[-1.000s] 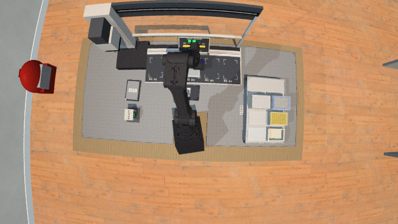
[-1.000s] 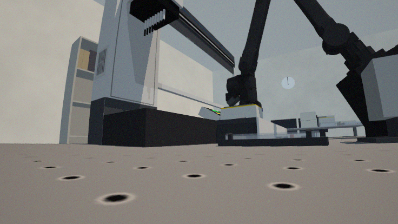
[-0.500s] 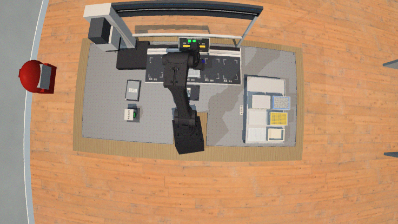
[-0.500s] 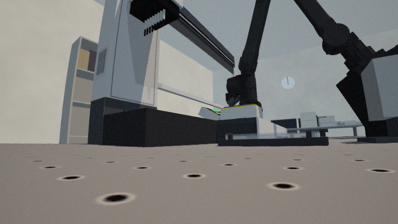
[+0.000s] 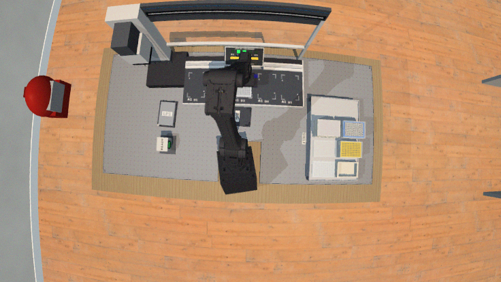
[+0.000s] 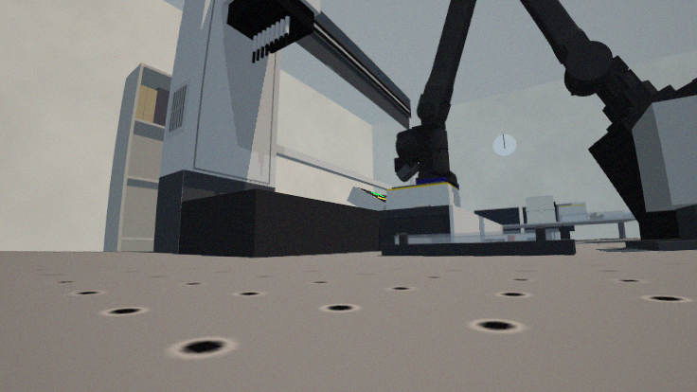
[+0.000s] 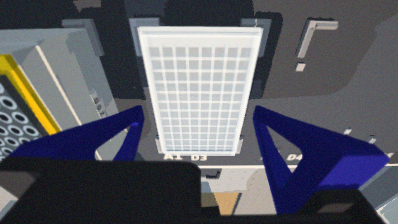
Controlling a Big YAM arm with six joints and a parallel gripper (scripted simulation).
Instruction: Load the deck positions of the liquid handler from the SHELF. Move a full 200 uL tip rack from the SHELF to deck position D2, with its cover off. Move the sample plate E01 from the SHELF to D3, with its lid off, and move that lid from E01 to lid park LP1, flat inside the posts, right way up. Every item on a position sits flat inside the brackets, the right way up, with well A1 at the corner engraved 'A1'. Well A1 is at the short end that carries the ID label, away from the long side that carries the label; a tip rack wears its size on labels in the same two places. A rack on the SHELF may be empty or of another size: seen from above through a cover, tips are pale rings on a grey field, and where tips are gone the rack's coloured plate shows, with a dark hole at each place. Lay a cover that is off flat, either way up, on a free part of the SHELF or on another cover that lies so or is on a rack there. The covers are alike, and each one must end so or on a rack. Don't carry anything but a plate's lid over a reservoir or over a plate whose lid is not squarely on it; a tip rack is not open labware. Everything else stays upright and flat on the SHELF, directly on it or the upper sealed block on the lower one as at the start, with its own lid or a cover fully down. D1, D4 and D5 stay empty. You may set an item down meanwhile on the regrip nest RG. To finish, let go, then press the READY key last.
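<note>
Now: the sample plate 20 mm below my hand. Also, from my hand: regrip nest RG (160 mm behind, 80 mm below, 30 mm to the left); then shelf label (330 mm to the right, 280 mm behind, 80 mm below); then yellow tip rack (120 mm to the left, 20 mm above).
</note>
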